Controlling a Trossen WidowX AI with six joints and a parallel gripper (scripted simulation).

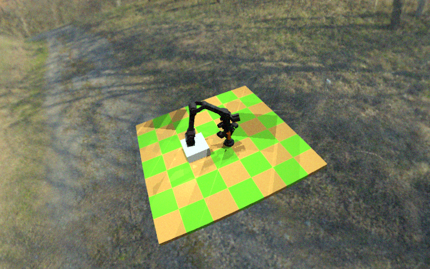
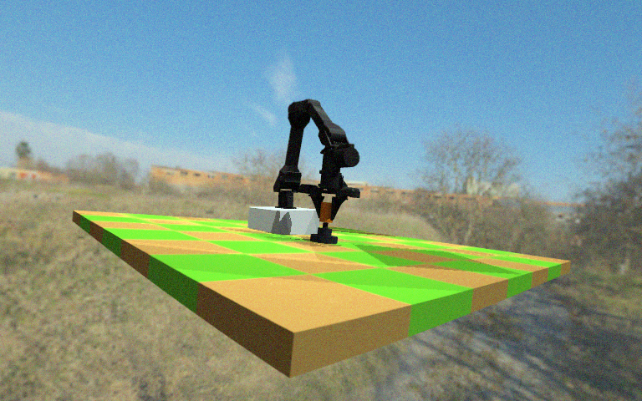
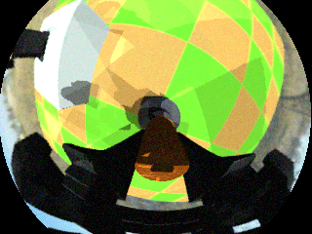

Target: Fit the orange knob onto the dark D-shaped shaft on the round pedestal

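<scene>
Right now the orange knob is 20 mm above my gripper tip. From my gripper tip the other things lie so: round dark pedestal: 40 mm below.
</scene>
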